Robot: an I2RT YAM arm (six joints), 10 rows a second.
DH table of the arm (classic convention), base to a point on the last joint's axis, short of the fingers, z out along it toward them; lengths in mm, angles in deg. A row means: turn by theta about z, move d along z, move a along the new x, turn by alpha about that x. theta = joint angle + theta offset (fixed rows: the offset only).
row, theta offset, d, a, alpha
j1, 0, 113.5, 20, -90
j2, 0, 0, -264, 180
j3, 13.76, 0, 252.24, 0
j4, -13.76, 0, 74, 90
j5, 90, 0, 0, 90
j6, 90, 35.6, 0, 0
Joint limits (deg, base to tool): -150..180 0..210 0..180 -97..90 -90..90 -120..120
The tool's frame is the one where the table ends.
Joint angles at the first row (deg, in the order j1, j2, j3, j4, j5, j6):
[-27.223, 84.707, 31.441, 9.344, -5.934, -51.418]
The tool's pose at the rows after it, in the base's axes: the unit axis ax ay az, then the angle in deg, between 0 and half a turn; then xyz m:
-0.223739, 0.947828, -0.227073, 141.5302, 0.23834, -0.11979, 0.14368
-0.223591, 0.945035, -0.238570, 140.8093, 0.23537, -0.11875, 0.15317
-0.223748, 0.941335, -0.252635, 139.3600, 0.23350, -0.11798, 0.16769
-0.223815, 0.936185, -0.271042, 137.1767, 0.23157, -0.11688, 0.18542
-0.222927, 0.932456, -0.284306, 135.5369, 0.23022, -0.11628, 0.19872
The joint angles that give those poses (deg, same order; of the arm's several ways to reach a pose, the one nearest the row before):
[-27.420, 83.440, 31.442, 8.033, -5.519, -51.637]
[-27.463, 80.839, 31.463, 6.787, -5.126, -51.834]
[-27.485, 77.712, 32.206, 5.038, -4.994, -51.921]
[-27.463, 74.238, 33.212, 3.552, -4.972, -51.899]
[-27.486, 71.920, 34.173, 2.481, -4.995, -51.791]

